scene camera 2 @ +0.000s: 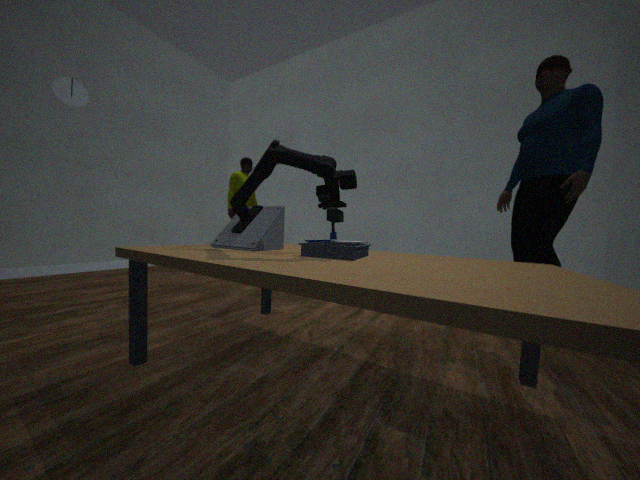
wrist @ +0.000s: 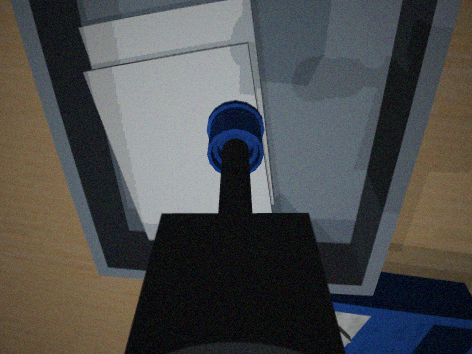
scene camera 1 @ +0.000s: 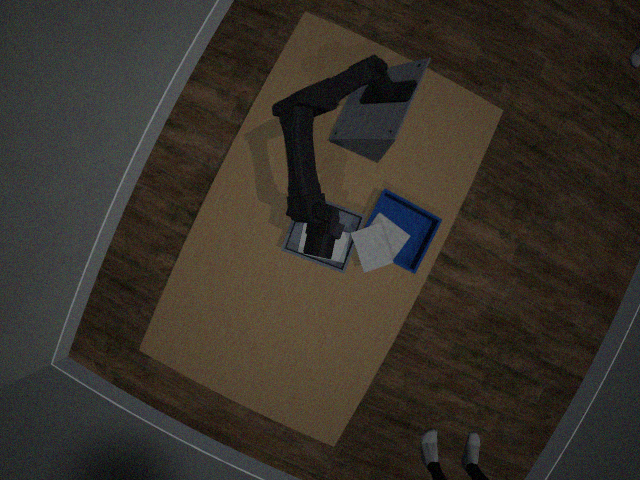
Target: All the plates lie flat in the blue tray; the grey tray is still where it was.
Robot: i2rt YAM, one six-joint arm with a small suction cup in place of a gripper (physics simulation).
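Pixels of known places: hand at its tool point: (scene camera 2: 333,239) (wrist: 235,127); arm's base at its link origin: (scene camera 2: 248,219) (scene camera 1: 386,94).
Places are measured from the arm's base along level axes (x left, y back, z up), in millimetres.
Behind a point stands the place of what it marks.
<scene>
The grey tray (scene camera 1: 313,260) {x 38, y -608, z -95 mm} (scene camera 2: 330,251) {x -88, y -534, z -118 mm} (wrist: 59,125) {x 23, y -609, z -94 mm} holds two overlapping white square plates. The top plate (wrist: 170,125) {x 29, y -547, z -130 mm} lies partly over the lower plate (wrist: 165,27) {x -35, y -552, z -135 mm}. My suction cup (scene camera 2: 333,236) (wrist: 235,125) is off and bare, over the top plate near its right edge in the wrist view; the exact gap cannot be told. In scene camera 1 the arm hides the cup. The blue tray (scene camera 1: 421,227) {x 352, y -309, z -141 mm} (wrist: 395,330) {x 237, y -303, z -141 mm} stands beside the grey one. One white plate (scene camera 1: 398,235) {x 284, y -380, z -135 mm} lies partly inside it; another (scene camera 1: 371,248) {x 203, y -474, z -88 mm} overlaps that one and sticks out over the wall facing the grey tray.
The arm's sloped grey base (scene camera 1: 369,121) {x -9, y -105, z -15 mm} (scene camera 2: 271,227) {x -10, y -171, z -37 mm} stands on the wooden table (scene camera 1: 248,320) {x -80, y -942, z -144 mm} (scene camera 2: 439,279) {x -251, y -910, z -144 mm} behind the trays. A person in blue (scene camera 2: 560,134) and one in yellow (scene camera 2: 237,188) stand beyond the table.
</scene>
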